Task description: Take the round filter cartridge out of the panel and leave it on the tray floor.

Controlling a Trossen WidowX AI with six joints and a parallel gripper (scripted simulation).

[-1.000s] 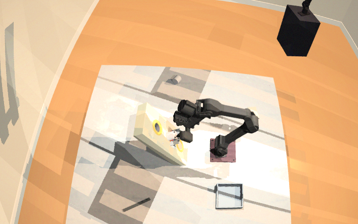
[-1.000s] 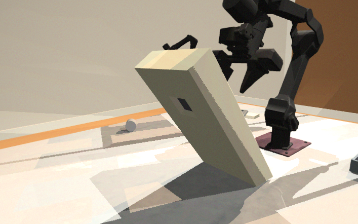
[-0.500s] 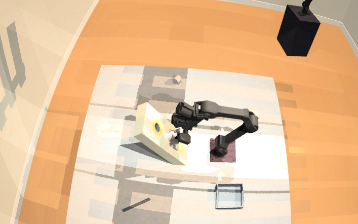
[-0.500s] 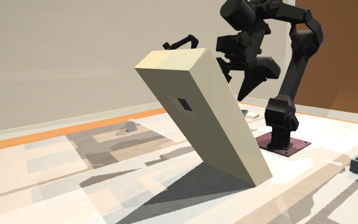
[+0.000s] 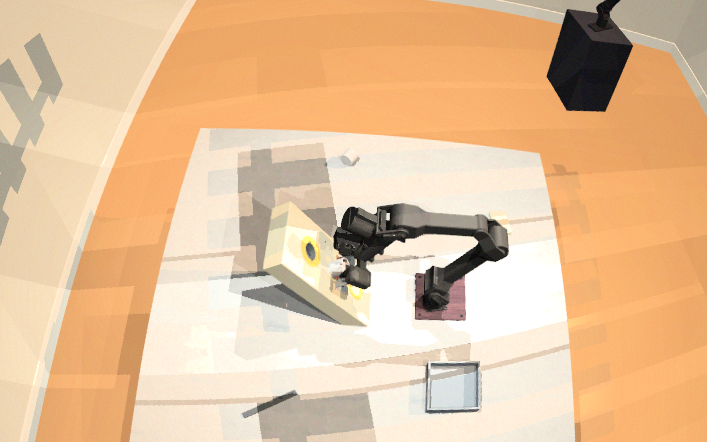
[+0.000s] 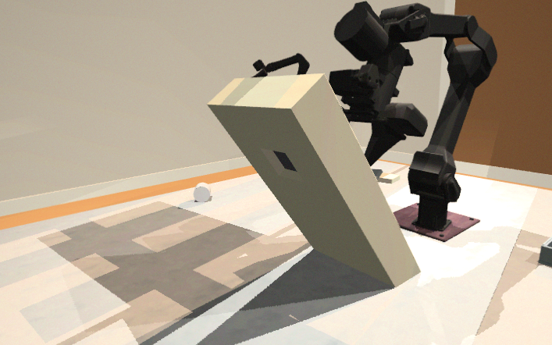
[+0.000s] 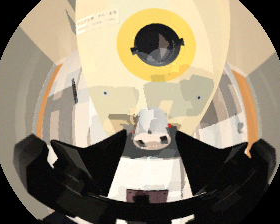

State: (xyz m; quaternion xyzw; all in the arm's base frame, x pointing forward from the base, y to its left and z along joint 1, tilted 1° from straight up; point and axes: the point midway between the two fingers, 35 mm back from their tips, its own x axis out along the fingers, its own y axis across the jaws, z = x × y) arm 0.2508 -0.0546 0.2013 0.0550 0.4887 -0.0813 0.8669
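Now: gripper tip 1 cm above the round filter cartridge. Also, from my gripper tip: cream block 56 cm behind, 19 cm to the right, 17 cm below; then grey tray 34 cm to the left, 27 cm behind, 17 cm below; then service panel 4 cm ahead, 2 cm below, 1 cm to the right.
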